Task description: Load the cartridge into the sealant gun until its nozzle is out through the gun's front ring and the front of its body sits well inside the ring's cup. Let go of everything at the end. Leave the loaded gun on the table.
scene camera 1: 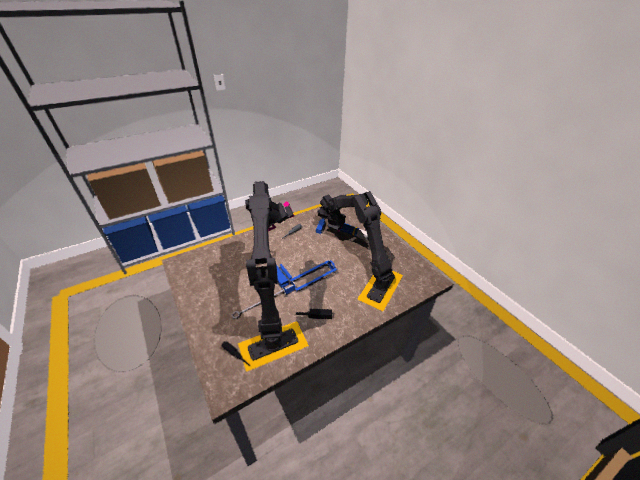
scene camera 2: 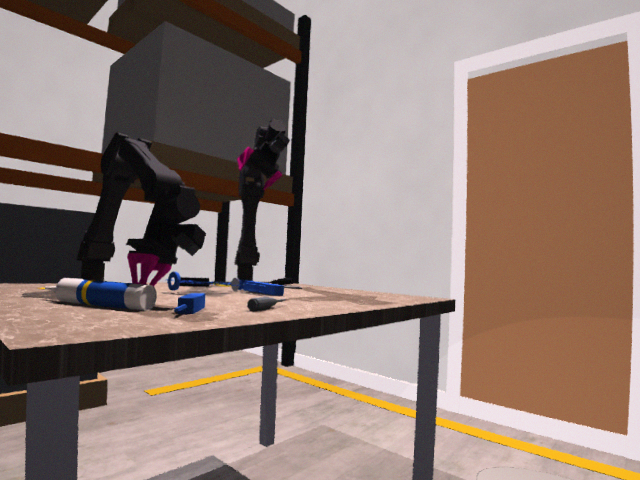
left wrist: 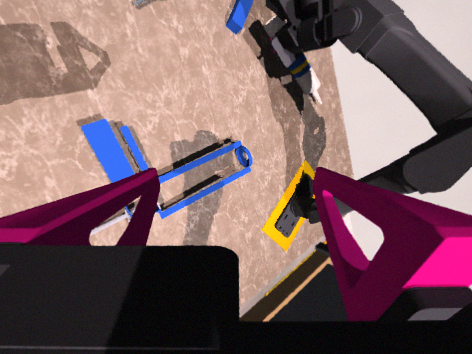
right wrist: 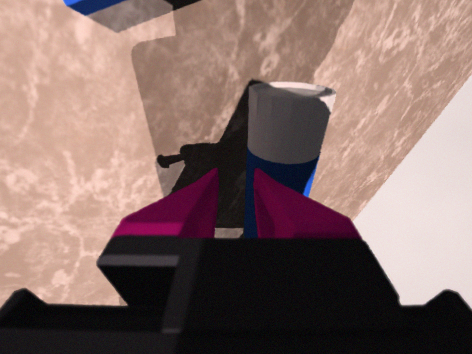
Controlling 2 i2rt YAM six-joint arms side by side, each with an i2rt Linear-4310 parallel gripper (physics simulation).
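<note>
The sealant cartridge, blue with pale end and yellow band, lies on the table, its nozzle toward the right arm's base. The blue sealant gun lies apart from it at mid-table; its front ring faces the right arm's side and its frame is empty. My right gripper is shut and empty, low beside the cartridge; one finger overlaps the cartridge's edge in the right wrist view. Contact cannot be told. My left gripper is open and empty, high above the table.
A blue block lies near the cartridge's rear end. A grey-handled tool lies near the far edge. Black screwdrivers lie near the arm bases, one between them and another beside the left base.
</note>
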